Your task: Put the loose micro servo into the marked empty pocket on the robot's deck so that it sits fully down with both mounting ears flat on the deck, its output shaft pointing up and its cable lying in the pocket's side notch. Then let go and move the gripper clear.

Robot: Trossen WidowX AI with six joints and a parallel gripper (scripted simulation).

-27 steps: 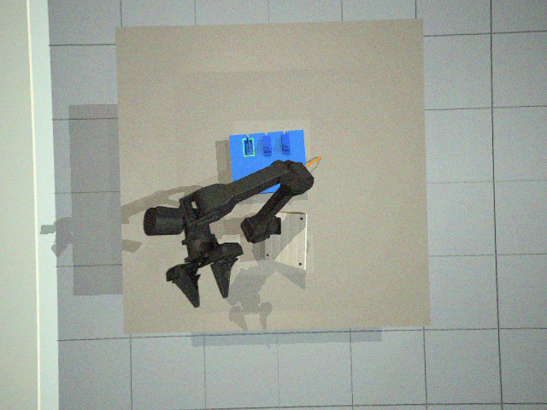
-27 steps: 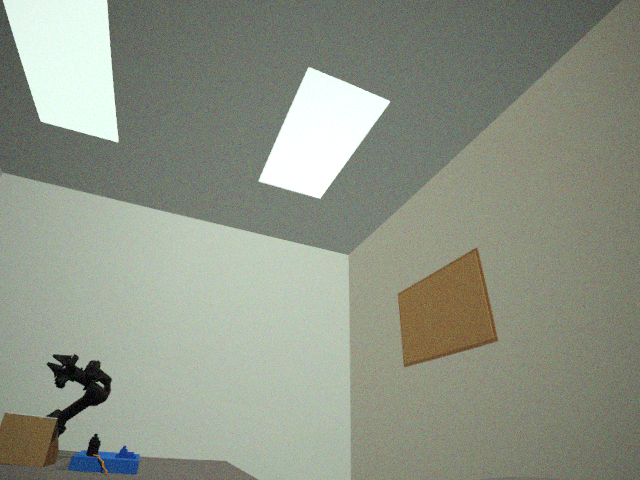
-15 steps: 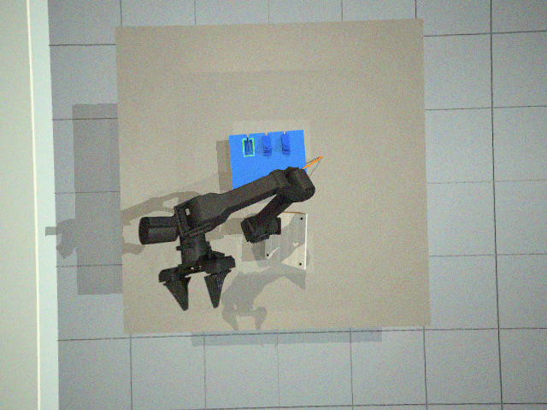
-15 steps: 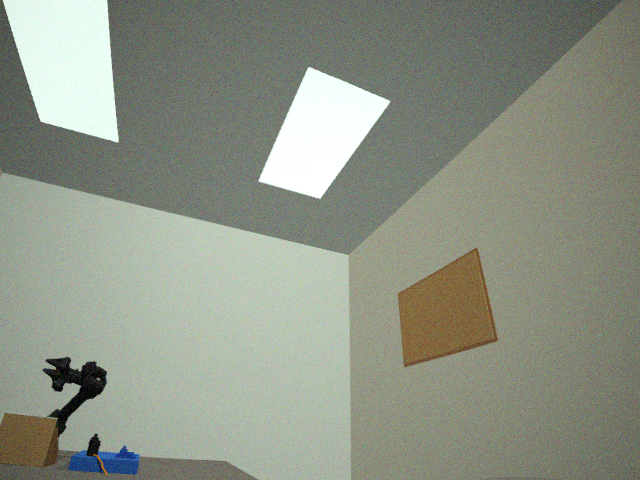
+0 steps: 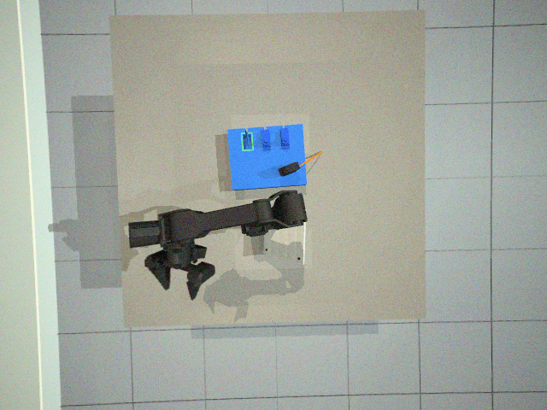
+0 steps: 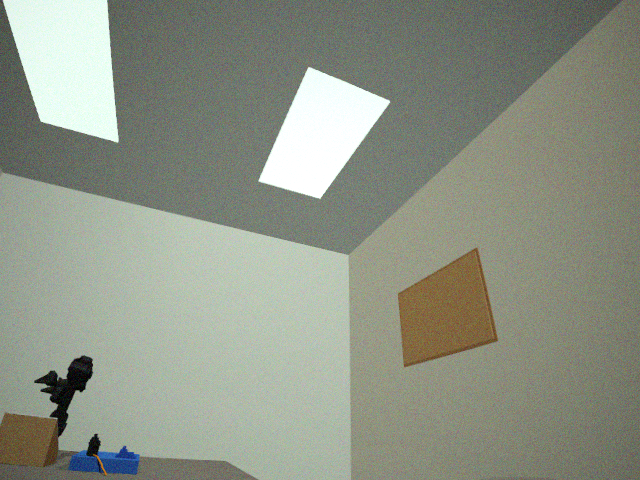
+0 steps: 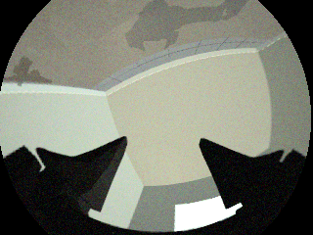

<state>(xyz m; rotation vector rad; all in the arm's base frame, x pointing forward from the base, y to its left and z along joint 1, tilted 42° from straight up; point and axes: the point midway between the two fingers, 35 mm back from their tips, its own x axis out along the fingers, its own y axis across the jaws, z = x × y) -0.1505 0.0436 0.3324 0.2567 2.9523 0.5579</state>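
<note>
Now: the blue robot deck 39 cm ahead of my gripper tip, 24 cm to the right of it and 27 cm below it.
</note>
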